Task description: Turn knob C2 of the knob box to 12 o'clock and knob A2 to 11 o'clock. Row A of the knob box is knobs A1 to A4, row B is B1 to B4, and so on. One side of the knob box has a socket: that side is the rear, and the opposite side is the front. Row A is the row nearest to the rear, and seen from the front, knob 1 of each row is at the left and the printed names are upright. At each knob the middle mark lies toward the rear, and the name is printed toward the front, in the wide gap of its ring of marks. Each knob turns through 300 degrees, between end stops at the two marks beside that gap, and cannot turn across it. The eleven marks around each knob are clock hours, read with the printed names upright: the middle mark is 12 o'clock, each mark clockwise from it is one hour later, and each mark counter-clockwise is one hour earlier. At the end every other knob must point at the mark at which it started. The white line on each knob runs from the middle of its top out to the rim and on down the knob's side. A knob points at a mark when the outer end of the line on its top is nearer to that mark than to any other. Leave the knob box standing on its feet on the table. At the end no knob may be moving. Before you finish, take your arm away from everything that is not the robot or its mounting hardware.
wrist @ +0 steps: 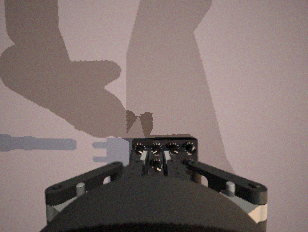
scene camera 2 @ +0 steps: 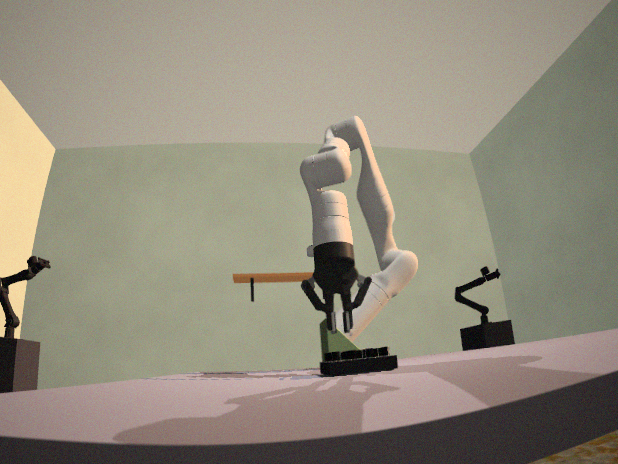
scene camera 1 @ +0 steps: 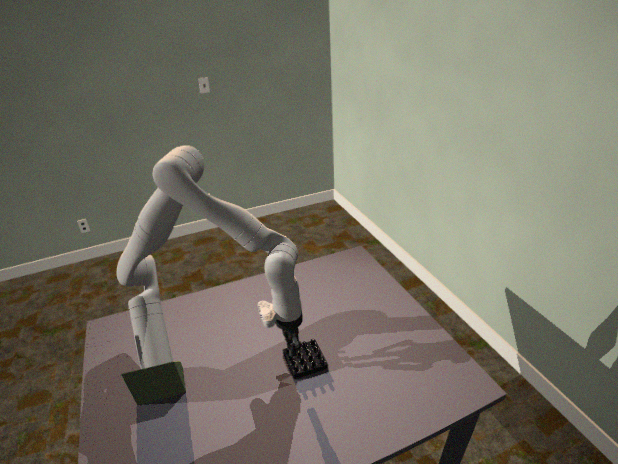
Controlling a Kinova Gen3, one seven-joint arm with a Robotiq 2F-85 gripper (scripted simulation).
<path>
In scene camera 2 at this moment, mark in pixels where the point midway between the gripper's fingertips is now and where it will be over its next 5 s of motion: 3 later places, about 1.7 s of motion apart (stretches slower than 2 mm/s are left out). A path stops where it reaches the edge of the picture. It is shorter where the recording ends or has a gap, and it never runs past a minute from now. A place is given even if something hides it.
The gripper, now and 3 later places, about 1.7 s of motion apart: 340, 333; 342, 351; 341, 335; 350, 328
</path>
